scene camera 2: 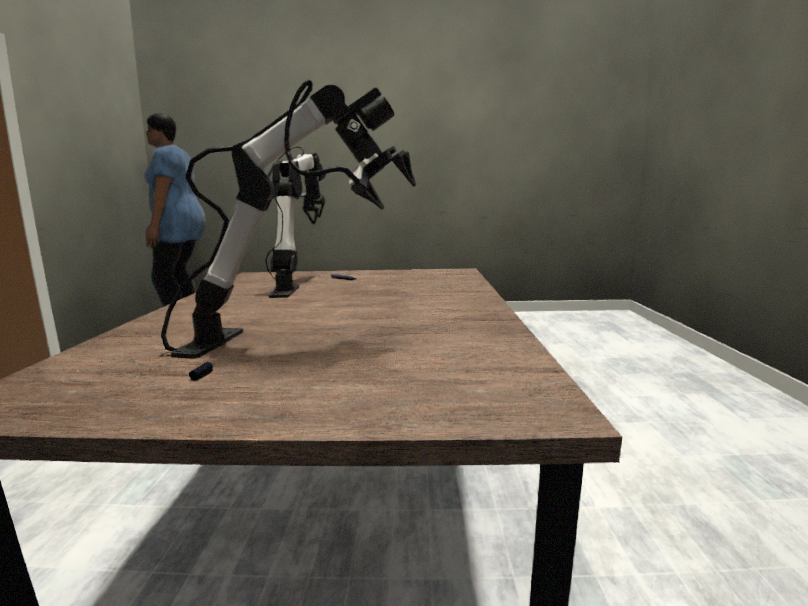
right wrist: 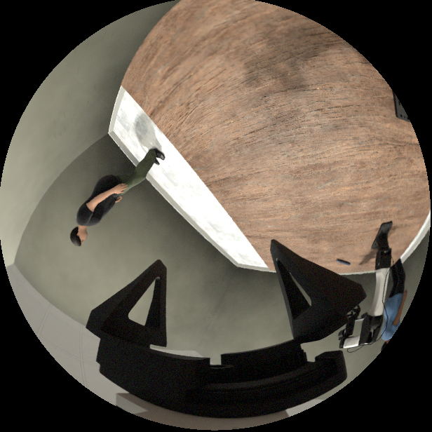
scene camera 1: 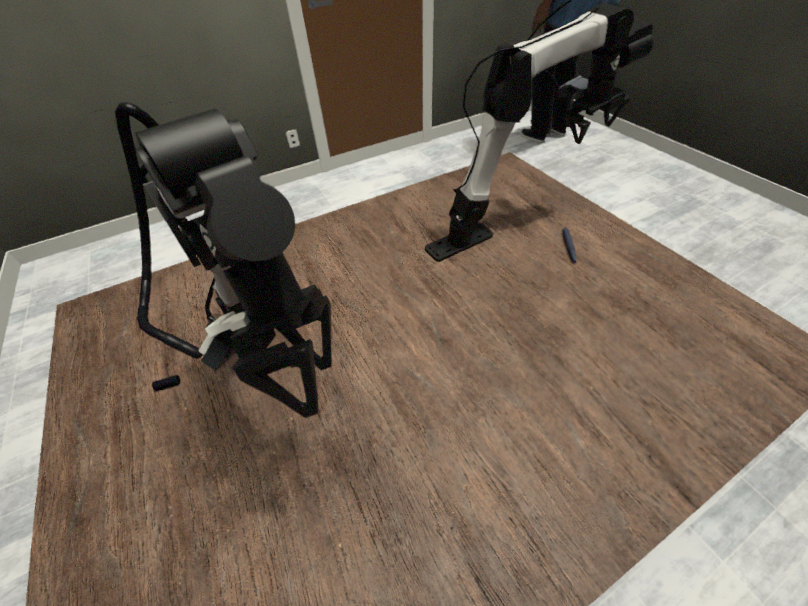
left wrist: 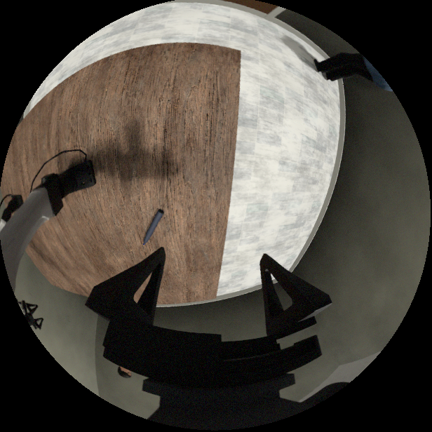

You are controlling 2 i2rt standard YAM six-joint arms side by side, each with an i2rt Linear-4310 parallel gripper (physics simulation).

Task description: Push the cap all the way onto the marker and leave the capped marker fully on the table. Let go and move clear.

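Frame: origin at the left arm's base, x ahead, y left, z up, level; centimetres.
Seen in the pictures: left gripper, fingertip midpoint: [scene camera 2: 316, 220] [scene camera 1: 592, 134]; right gripper, fingertip midpoint: [scene camera 2: 398, 197] [scene camera 1: 320, 389]; left arm's base, link origin: [scene camera 2: 285, 291] [scene camera 1: 459, 242]; right arm's base, link origin: [scene camera 2: 210, 343].
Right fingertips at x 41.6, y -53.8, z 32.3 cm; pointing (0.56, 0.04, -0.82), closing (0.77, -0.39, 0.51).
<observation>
Pixels of each thing's top centre, then the offset from my right fingertips to it. Level surfaces: height alone.
- dark blue marker, top centre: [scene camera 1: 571, 243] [scene camera 2: 344, 275] dx -22.5, dy +77.3, dz -30.5 cm
- wooden table, surface height: dz -32.3 cm
- short black cap, top centre: [scene camera 2: 200, 366] [scene camera 1: 164, 380] dx -38.8, dy -25.4, dz -30.4 cm
The dark blue marker [scene camera 1: 569, 245] [scene camera 2: 342, 277] [left wrist: 153, 226] [right wrist: 343, 261] lies uncapped on the wooden table [scene camera 1: 456, 424] [scene camera 2: 391, 391], near its far edge in scene camera 2. The short black cap [scene camera 1: 165, 382] [scene camera 2: 201, 371] lies on its side near the right arm's base, far from the marker. It does not show in either wrist view. My left gripper [scene camera 1: 595, 132] [scene camera 2: 313, 218] [left wrist: 213, 256] is open and empty, high above the table on the marker's side. My right gripper [scene camera 1: 317, 390] [scene camera 2: 398, 195] [right wrist: 213, 256] is open and empty, well above the table and away from the cap.
The left arm's base plate [scene camera 1: 458, 243] [scene camera 2: 283, 292] is bolted to the table near the marker. The right arm's base plate [scene camera 2: 207, 342] is near the cap. A person in a blue shirt [scene camera 2: 174, 189] stands beyond the table; a person in black [right wrist: 102, 200] stands on the floor.
</observation>
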